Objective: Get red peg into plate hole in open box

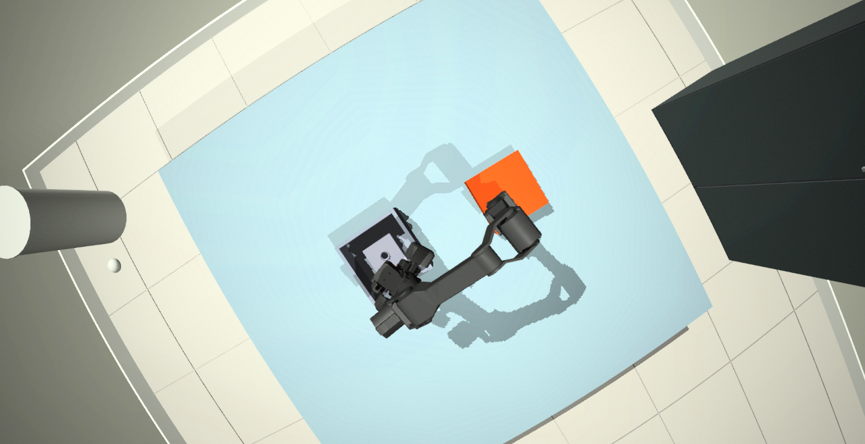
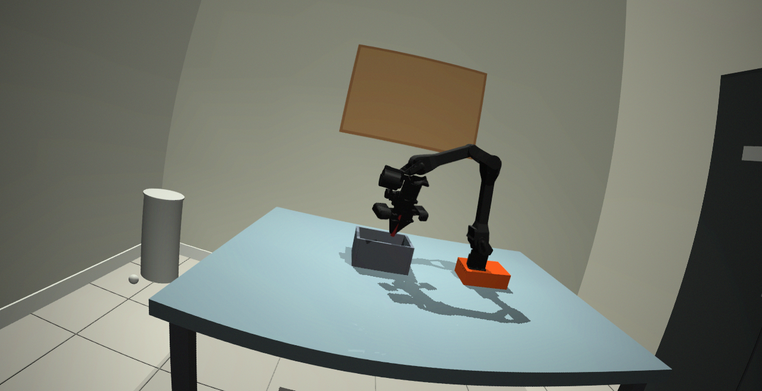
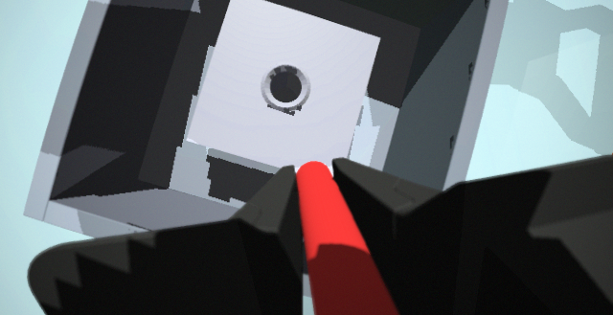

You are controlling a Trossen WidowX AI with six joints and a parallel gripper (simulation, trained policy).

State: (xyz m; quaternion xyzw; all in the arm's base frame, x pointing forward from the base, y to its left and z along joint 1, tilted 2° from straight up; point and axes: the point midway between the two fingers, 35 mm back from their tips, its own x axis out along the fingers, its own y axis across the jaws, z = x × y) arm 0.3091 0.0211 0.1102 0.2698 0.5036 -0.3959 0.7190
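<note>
Now: gripper tip 1 cm past the red peg, 1 cm to the right of it and 3 cm below it. Round my gripper tip: plate: 3 cm ahead, 4 cm to the right, 8 cm below; dark box: 3 cm ahead, 4 cm to the right, 10 cm below.
</note>
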